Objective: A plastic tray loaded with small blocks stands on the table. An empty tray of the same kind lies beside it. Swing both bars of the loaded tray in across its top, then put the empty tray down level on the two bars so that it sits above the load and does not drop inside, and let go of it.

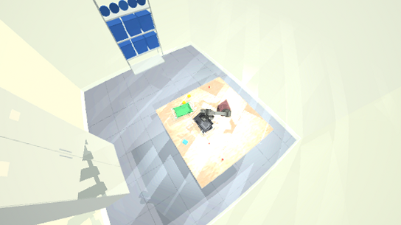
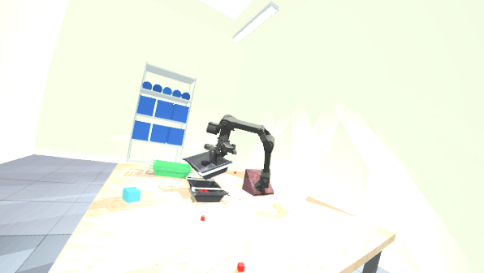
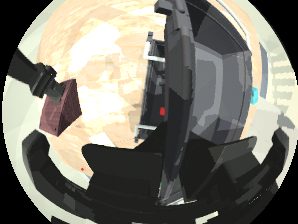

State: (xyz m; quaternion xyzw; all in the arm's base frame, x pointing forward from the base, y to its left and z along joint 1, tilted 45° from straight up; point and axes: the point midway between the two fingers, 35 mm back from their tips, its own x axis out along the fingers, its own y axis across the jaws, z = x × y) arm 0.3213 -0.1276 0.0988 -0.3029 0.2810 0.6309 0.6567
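Now: gripper tip 70 mm short of the dark tray and 10 mm below it. The rest, counted from my gripper tip: cyan cube: 400 mm ahead, 150 mm below, 20 mm to the left.
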